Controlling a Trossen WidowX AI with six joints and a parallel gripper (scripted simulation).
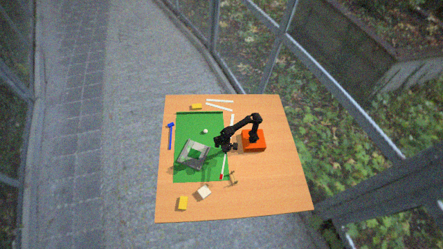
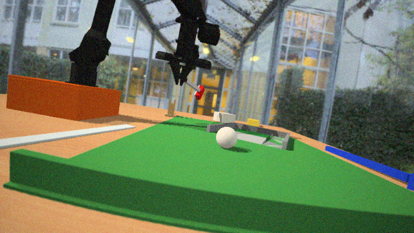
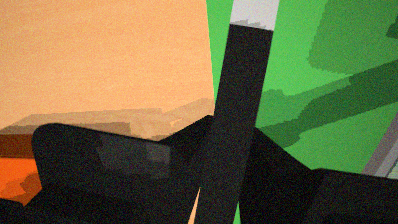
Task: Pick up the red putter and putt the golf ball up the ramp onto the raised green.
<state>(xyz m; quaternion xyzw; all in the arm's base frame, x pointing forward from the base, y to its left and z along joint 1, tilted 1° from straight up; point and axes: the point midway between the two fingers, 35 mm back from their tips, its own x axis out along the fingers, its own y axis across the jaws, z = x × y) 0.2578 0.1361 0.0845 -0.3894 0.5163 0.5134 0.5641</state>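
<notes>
My gripper tip is now 110 mm to the right of the red putter, 20 mm short of it and 10 mm below it. Also, from my gripper tip: white golf ball 260 mm to the right, 180 mm ahead, 110 mm below; wooden stand 200 mm to the left, 90 mm below, 70 mm behind; white block 320 mm to the left, 180 mm ahead, 110 mm below.
</notes>
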